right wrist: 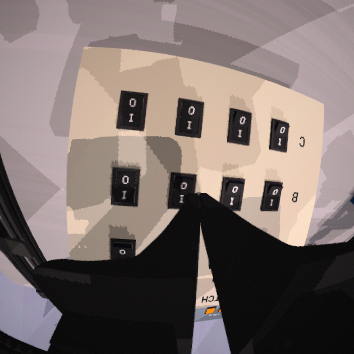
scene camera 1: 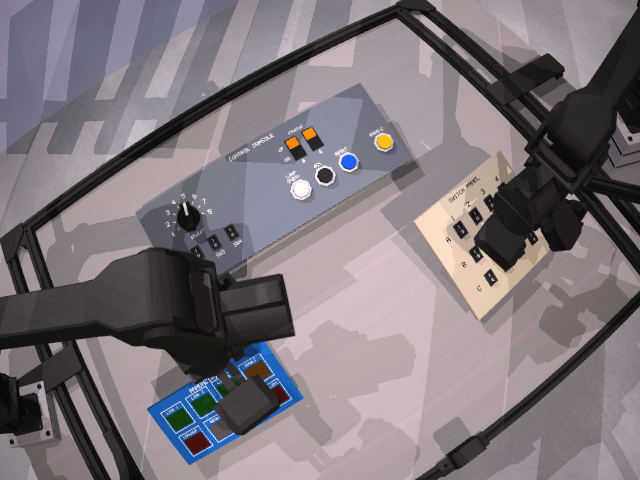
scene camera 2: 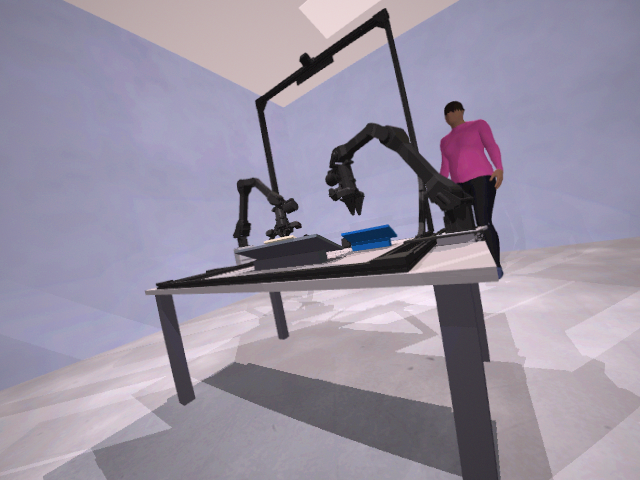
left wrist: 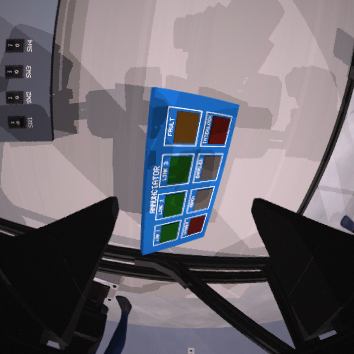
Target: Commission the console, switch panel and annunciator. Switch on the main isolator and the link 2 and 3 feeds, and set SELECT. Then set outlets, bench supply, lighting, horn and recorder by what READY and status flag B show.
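The grey control console has its SELECT knob pointing at 5; both status flags show orange in the upper halves. The blue annunciator has dull green link lamps, a brown FAULT lamp and a grey READY lamp. My left gripper is open and empty, high above the annunciator. The cream switch panel is partly hidden by my right gripper, which is shut and empty, its tips overlapping the lower right corner of a row B switch.
A black frame runs around the table. The console carries white, black, blue and yellow buttons, and small rockers near the knob. A person in pink stands behind the table in scene camera 2.
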